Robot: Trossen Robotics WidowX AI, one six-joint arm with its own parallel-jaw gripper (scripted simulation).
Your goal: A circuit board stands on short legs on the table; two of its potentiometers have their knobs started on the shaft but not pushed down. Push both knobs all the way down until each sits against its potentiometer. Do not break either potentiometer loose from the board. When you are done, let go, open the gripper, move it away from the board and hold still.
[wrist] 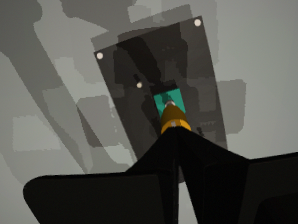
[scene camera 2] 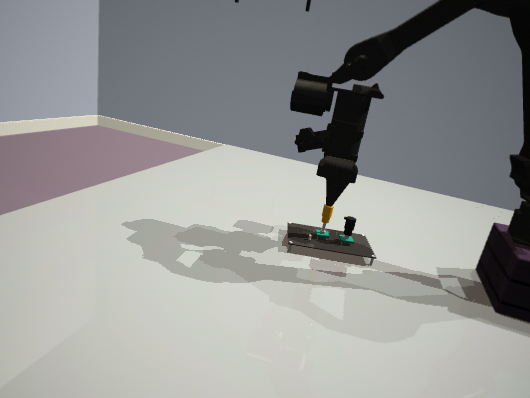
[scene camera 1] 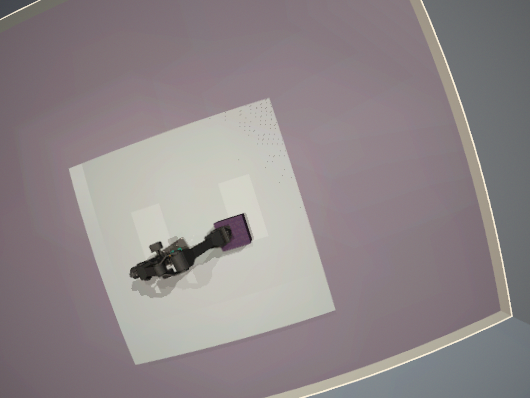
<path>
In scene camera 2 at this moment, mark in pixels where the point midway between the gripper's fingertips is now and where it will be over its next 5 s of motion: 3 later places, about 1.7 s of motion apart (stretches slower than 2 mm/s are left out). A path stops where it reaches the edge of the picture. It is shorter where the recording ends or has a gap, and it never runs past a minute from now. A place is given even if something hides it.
My gripper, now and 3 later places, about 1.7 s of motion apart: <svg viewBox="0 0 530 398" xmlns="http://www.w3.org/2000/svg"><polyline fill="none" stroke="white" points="329,205 327,212 326,215 405,213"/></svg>
</path>
